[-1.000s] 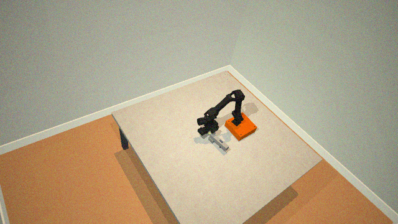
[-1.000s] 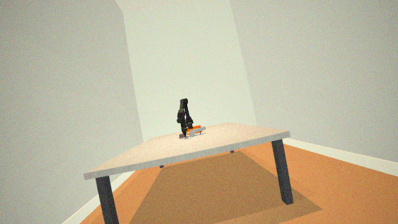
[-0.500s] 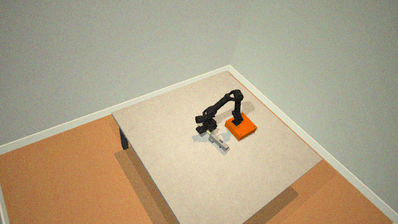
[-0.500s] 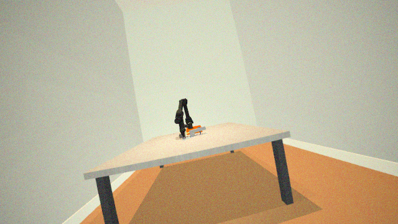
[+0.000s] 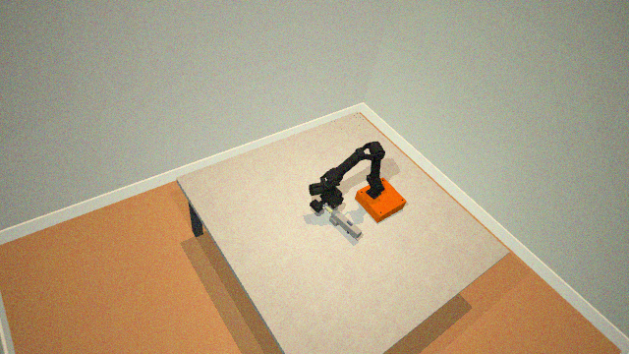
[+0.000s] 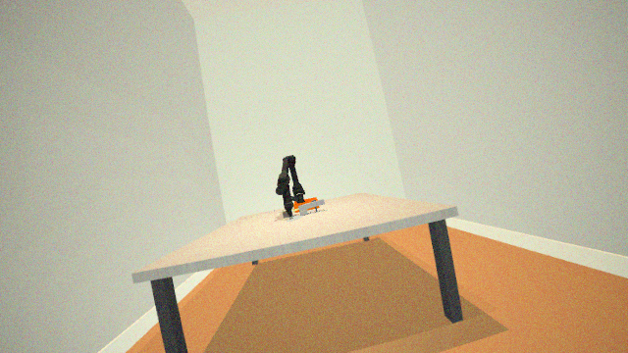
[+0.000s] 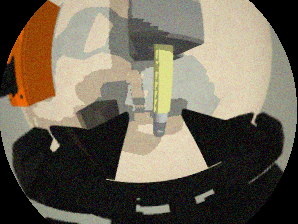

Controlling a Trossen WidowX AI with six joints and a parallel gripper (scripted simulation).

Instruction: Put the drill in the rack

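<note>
Now: the yellow-green drill 5 cm to the left of my gripper tip and 3 cm above it. From my gripper tip the other things lie so: rack: 8 cm behind, 1 cm to the right, 1 cm above.
</note>
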